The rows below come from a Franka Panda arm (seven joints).
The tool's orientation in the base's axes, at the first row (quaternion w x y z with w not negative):
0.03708 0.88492 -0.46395 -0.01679
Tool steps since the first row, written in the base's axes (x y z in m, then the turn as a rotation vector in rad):
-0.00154 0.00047 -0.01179 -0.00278 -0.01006 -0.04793
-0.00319 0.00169 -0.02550 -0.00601 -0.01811 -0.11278
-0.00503 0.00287 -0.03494 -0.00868 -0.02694 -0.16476
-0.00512 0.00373 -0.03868 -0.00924 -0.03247 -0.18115
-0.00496 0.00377 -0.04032 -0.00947 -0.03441 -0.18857
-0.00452 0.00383 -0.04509 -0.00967 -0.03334 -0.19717
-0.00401 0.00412 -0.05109 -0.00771 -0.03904 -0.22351
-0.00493 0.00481 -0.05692 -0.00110 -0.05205 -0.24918
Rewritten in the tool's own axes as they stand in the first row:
-0.00132 0.00004 0.01183 0.00647 0.00409 0.04845
-0.00332 -0.00041 0.02554 0.01094 0.00603 0.11370
-0.00539 -0.00034 0.03500 0.01644 0.00901 0.16612
-0.00616 -0.00106 0.03869 0.02060 0.01127 0.18277
-0.00611 -0.00134 0.04032 0.02203 0.01195 0.19027
-0.00593 -0.00213 0.04504 0.02099 0.01081 0.19881
-0.00591 -0.00320 0.05097 0.02667 0.01030 0.22522
-0.00703 -0.00331 0.05681 0.04101 0.01017 0.25103

